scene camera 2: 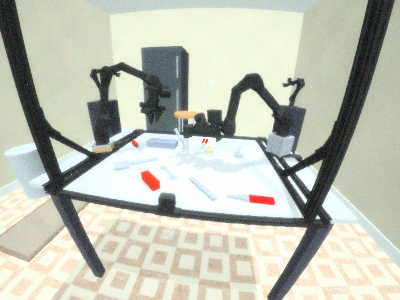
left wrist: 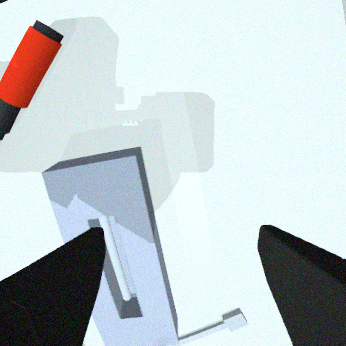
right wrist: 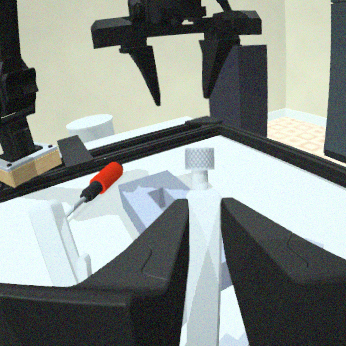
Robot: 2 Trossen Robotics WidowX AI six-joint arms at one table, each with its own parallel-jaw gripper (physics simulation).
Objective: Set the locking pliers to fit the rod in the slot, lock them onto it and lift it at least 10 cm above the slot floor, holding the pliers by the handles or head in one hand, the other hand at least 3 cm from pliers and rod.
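Frame: origin at the left arm's base, x ahead, y left, z up, level; millimetres.
Where they show: left gripper, fingertip midpoint: point(scene camera 2: 154, 123) point(left wrist: 182, 237) point(right wrist: 182, 101); right gripper, fingertip midpoint: point(right wrist: 203, 209); left arm's base at its link origin: point(scene camera 2: 102, 143) point(right wrist: 20, 152); right arm's base at its link origin: point(scene camera 2: 281, 135).
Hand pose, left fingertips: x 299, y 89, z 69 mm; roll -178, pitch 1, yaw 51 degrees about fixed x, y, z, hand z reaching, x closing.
Each offset is from my left fingertips to the centre of the thing. "pt": to the spot under its first point.
The pale pliers {122 mm ahead, 240 mm right, 44 mm down} point(scene camera 2: 184, 142) point(right wrist: 205, 250) are held by my right gripper point(scene camera 2: 188, 131) point(right wrist: 203, 209), which is shut on one handle just behind the knurled adjusting screw {136 mm ahead, 197 mm right, 17 mm up} point(right wrist: 199, 158). The other handle {pt 95 mm ahead, 239 mm right, 6 mm up} point(right wrist: 52, 240) stands out to the left in the right wrist view; the jaws are hidden there. The pale blue slot block {35 mm ahead, 89 mm right, 106 mm down} point(scene camera 2: 162, 143) point(left wrist: 115, 192) point(right wrist: 134, 194) lies on the table. The pale rod {32 mm ahead, 94 mm right, 113 mm down} point(left wrist: 117, 260) lies in its slot, partly behind a finger in the left wrist view. My left gripper point(scene camera 2: 154, 120) point(left wrist: 182, 237) point(right wrist: 182, 101) is open and empty, high above the table near the block.
A red-handled screwdriver {117 mm back, 78 mm right, 110 mm down} point(scene camera 2: 135, 143) point(left wrist: 30, 67) point(right wrist: 107, 177) lies beside the block. A small pale piece {pt 166 mm ahead, 56 mm right, 115 mm down} point(left wrist: 235, 319) sticks out past the block's side. A yellow piece {269 mm ahead, 259 mm right, 110 mm down} point(scene camera 2: 209, 150), a red block {80 mm back, 440 mm right, 108 mm down} point(scene camera 2: 150, 180), a grey bar {105 mm ahead, 558 mm right, 118 mm down} point(scene camera 2: 202, 188) and a red-handled tool {238 mm ahead, 672 mm right, 118 mm down} point(scene camera 2: 261, 199) lie on the table.
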